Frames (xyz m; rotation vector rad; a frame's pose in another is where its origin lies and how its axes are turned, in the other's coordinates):
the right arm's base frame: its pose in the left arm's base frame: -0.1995 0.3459 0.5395 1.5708 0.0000 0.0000
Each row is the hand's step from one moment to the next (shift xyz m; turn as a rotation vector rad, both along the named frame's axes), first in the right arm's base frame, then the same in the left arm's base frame.
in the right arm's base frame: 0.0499 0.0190 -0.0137 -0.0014 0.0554 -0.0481
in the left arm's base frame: 0.0499 0.0137 0.0190 -0.0014 0.0481 0.0554
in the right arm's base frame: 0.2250 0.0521 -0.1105 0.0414 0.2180 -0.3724
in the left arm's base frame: 0.2250 0.1105 0.0521 0.0414 0.3724 0.2180
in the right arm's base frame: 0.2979 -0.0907 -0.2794 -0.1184 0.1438 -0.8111
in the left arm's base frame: 0.2979 0.2794 -0.0907 -0.1184 0.8111 0.1438
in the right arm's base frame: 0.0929 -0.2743 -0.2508 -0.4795 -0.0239 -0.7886
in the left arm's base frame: 0.0929 0.2508 -0.2743 -0.4795 0.7886 -0.0239
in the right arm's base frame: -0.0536 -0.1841 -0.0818 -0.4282 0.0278 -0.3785
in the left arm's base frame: -0.0536 0.0818 -0.1841 -0.4282 0.3785 0.0278
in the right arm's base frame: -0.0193 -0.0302 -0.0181 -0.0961 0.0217 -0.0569
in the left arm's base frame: -0.0193 0.0181 -0.0302 -0.0961 0.0569 0.0217
